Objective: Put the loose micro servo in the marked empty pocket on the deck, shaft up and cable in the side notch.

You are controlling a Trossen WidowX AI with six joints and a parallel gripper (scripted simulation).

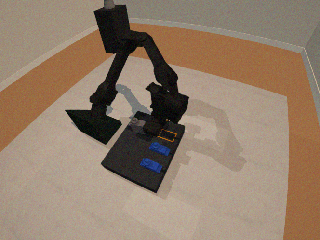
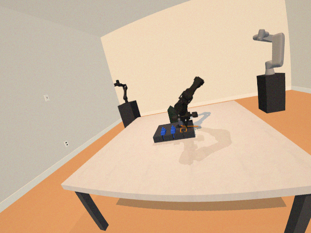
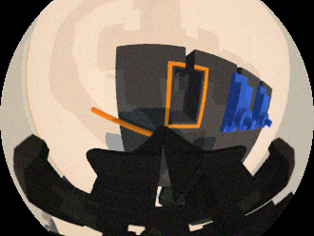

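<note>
Now: gripper tip 70 mm past the dark deck, 100 mm to the left of it and 30 mm above it.
</note>
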